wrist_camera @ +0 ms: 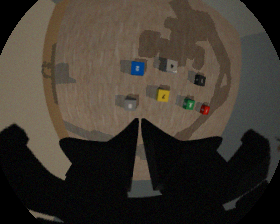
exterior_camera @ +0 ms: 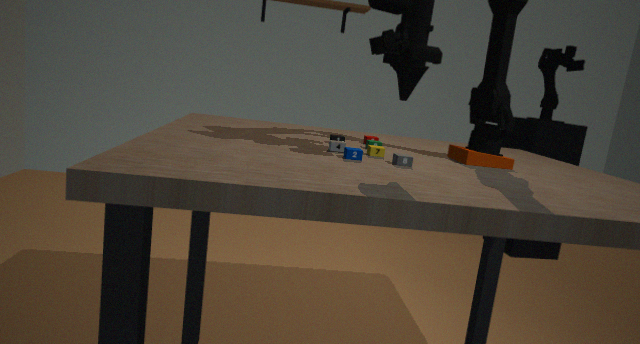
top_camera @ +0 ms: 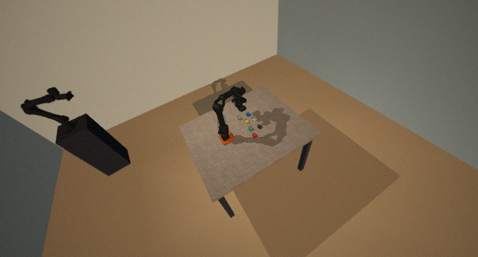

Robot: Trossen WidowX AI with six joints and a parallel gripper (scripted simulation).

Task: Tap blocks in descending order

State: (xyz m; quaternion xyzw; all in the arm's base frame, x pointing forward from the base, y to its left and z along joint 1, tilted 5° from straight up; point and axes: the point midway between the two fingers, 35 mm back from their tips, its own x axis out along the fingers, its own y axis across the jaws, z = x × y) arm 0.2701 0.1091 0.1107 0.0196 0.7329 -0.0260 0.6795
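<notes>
Right now my gripper tip is 20 mm short of the yellow block, 70 mm to the left of it and 120 mm above it. From my gripper tip the other things lie so: grey block: 10 mm behind, 20 mm to the left, 120 mm below; then blue block: 90 mm ahead, 120 mm below; then white block: 100 mm ahead, 90 mm to the right, 120 mm below.
</notes>
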